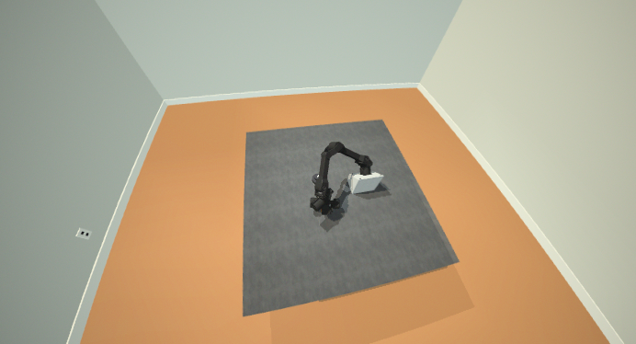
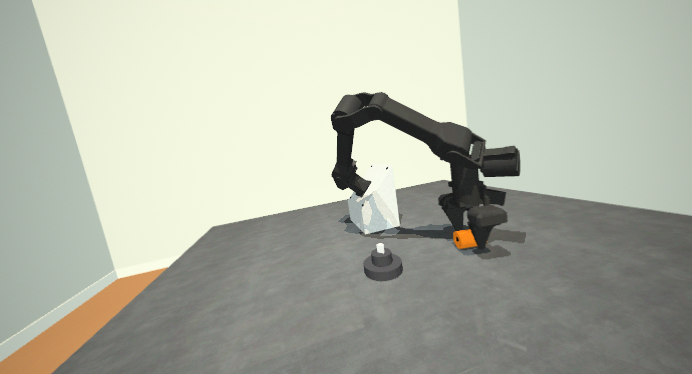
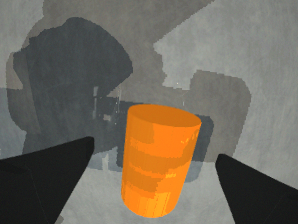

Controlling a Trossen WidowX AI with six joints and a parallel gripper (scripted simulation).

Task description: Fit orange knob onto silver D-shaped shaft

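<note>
My gripper tip is now 10 mm to the right of the orange knob and 10 mm below it. From my gripper tip the other things lie so: round pedestal (230 mm to the right, 20 mm above, 10 mm behind).
</note>
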